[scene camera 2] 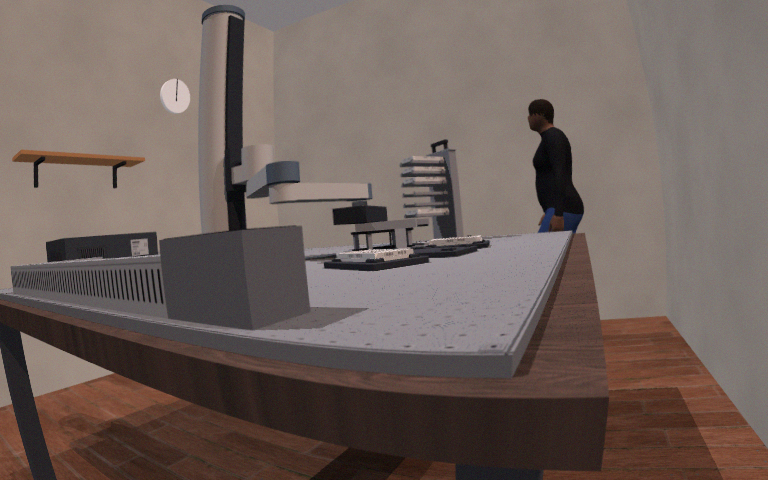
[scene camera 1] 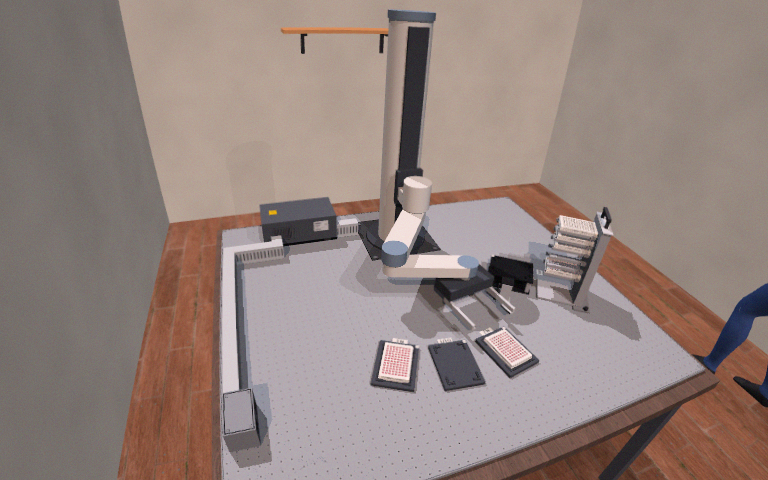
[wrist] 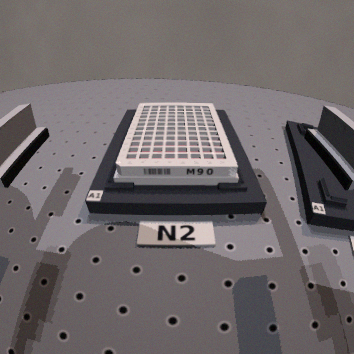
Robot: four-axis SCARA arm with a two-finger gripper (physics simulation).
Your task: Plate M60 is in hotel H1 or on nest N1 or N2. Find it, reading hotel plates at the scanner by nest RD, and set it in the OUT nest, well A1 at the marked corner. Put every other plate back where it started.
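Frame: origin at the arm's base, x back, y right, z up, level; centimetres.
Where they show: gripper, fingertip midpoint: [scene camera 2: 423, 222] [scene camera 1: 494, 319] [wrist: 176, 111].
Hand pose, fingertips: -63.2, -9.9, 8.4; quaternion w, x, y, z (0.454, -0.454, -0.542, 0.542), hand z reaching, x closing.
Observation:
Things, the pixels of their top centre, and the offset from my fingertips, as dx, dy, dz. "spot": a spot on its surface instead.
- plate M90 at its top centre: [wrist: 175, 125] [scene camera 2: 456, 238] [scene camera 1: 508, 346] -8.0, -1.5, -4.5
- nest N2 at its top centre: [wrist: 175, 135] [scene camera 2: 456, 241] [scene camera 1: 507, 348] -8.0, -1.5, -5.5
- OUT nest at its top centre: [wrist: 350, 158] [scene camera 2: 431, 246] [scene camera 1: 456, 361] -7.8, +16.1, -5.3
- plate at its top centre: [scene camera 2: 373, 251] [scene camera 1: 396, 360] -3.0, +33.1, -4.5
- nest N1 at its top centre: [scene camera 2: 373, 255] [scene camera 1: 396, 362] -3.0, +33.1, -5.3
- dark control box at a spot on its surface: [scene camera 2: 101, 246] spot: +66.6, +54.1, +1.5
- grey box at its top centre: [scene camera 2: 225, 233] [scene camera 1: 238, 410] -11.8, +76.6, +0.4
My gripper [scene camera 1: 492, 318] [scene camera 2: 420, 223] [wrist: 176, 111] is open and empty, above the table on the column side of nest N2. In the wrist view, its fingers flank the view of plate M90 [scene camera 1: 508, 348] [wrist: 175, 171], which lies flat in nest N2 [scene camera 1: 513, 371] [wrist: 175, 206]. OUT nest [scene camera 1: 456, 365] [wrist: 310, 175] holds no plate. A plate [scene camera 1: 395, 362] [scene camera 2: 376, 254] with an unreadable label sits in nest N1 [scene camera 1: 396, 386] [scene camera 2: 373, 264]. Hotel H1 [scene camera 1: 591, 266] [scene camera 2: 453, 192] holds several plates, labels unreadable. M60 cannot be identified.
A black scanner stand [scene camera 1: 511, 268] stands between the gripper and the hotel. A dark control box [scene camera 1: 298, 220] [scene camera 2: 101, 246] stands at the back left. A grey box [scene camera 1: 240, 412] [scene camera 2: 235, 277] ends the cable duct [scene camera 1: 231, 322]. A person [scene camera 2: 557, 169] stands beyond the table.

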